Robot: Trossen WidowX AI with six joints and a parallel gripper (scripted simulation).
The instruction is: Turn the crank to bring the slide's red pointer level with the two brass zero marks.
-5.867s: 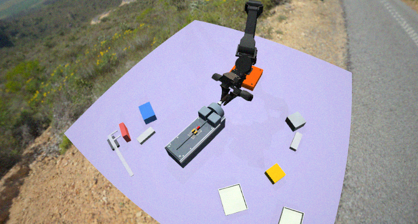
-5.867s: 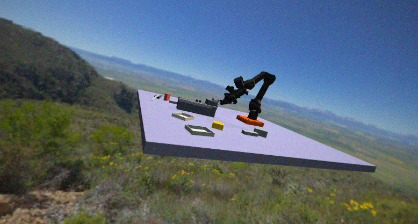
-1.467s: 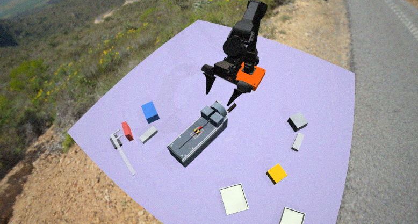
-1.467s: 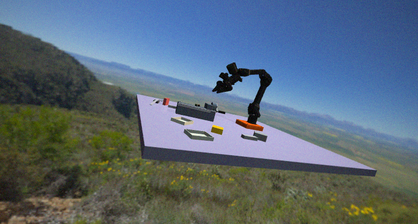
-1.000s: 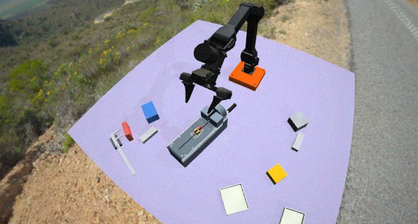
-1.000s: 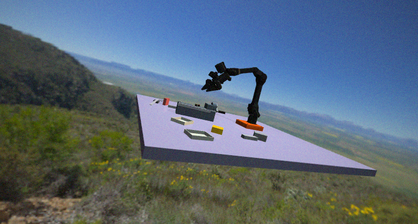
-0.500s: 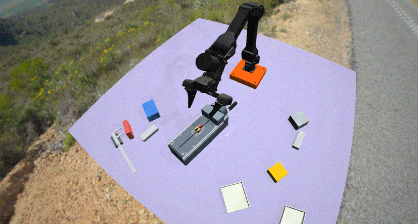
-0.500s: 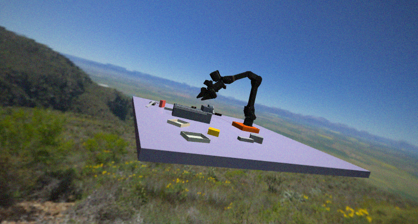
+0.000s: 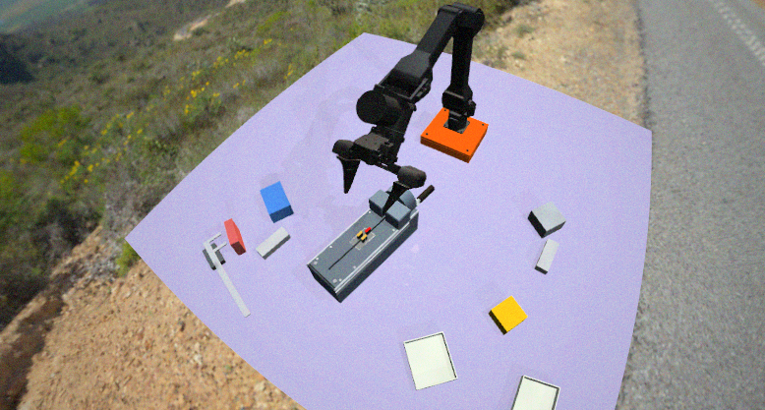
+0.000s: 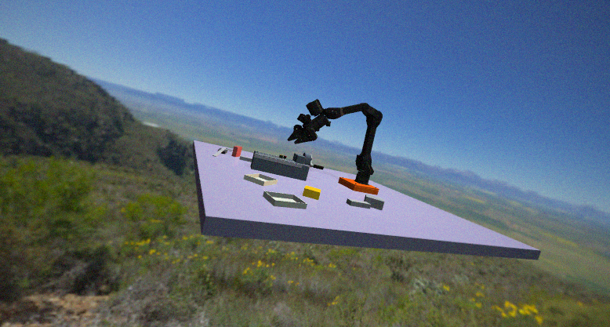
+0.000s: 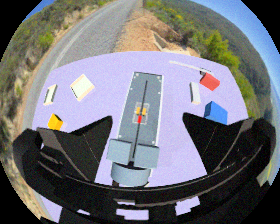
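Now: the dark crank handle 140 mm behind my gripper tip, 80 mm below it and 70 mm to the left of it. From my gripper tip the other things lie so: red pointer: 80 mm below, 20 mm ahead, 10 mm to the left; red block: 280 mm to the right, 190 mm ahead, 130 mm below; blue block: 270 mm to the right, 140 mm below, 40 mm ahead.
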